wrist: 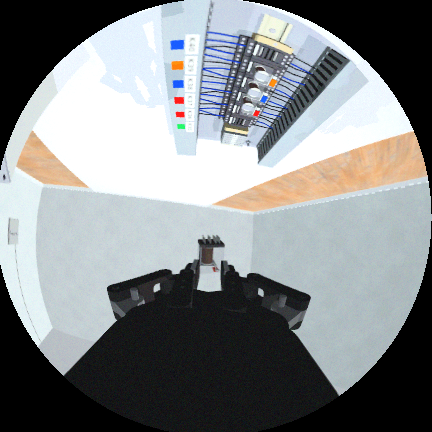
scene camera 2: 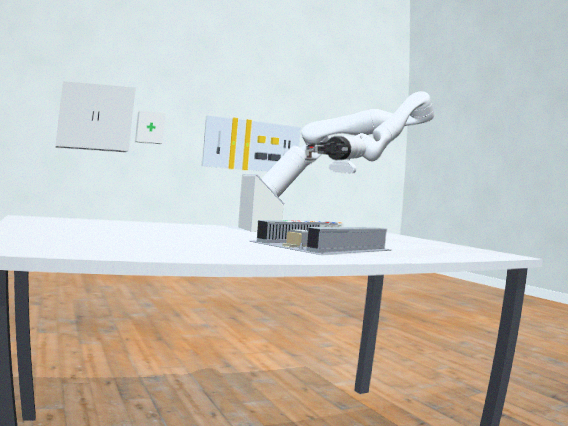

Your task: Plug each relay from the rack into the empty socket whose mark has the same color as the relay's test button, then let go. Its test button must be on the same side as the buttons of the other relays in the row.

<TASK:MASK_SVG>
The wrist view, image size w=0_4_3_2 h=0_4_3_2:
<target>my gripper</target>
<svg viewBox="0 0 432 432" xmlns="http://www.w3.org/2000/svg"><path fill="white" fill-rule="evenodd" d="M63 375L84 394L113 412L141 424L171 432L260 431L300 418L339 396L298 336L291 330L300 327L310 295L255 272L247 273L246 277L239 276L234 266L227 264L227 260L221 260L221 290L204 291L197 289L199 259L193 259L192 262L187 263L184 269L180 269L177 274L172 274L170 269L164 268L108 285L106 287L116 321ZM159 283L160 289L153 292L153 286Z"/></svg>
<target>clear relay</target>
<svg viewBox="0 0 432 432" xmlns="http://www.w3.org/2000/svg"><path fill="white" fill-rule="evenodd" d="M202 234L202 239L197 239L199 274L220 272L221 260L224 257L224 243L217 234L216 237L212 234L212 239L208 234L207 239L205 239Z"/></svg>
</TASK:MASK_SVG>
